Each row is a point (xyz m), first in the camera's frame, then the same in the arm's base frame.
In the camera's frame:
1: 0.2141 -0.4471 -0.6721
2: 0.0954 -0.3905 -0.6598
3: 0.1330 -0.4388 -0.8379
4: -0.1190 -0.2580 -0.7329
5: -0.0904 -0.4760 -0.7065
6: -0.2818 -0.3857 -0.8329
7: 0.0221 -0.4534 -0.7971
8: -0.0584 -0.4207 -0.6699
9: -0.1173 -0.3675 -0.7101
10: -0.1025 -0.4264 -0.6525
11: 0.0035 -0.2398 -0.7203
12: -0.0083 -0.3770 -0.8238
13: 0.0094 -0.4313 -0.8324
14: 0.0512 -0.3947 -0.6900
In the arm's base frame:
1: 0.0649 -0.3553 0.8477
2: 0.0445 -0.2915 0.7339
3: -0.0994 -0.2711 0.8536
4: -0.0918 -0.1803 0.5391
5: 0.0146 -0.0854 0.7086
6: -0.1536 0.0378 0.5770
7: -0.0669 -0.1778 0.7873
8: 0.0315 -0.1474 0.6727
9: -0.0307 -0.1236 0.6137
10: 0.0455 -0.1105 0.6458
11: -0.0751 -0.2924 0.5907
12: -0.1223 -0.1920 0.7225
13: -0.1088 -0.1750 0.7760
14: 0.0138 -0.2489 0.7225

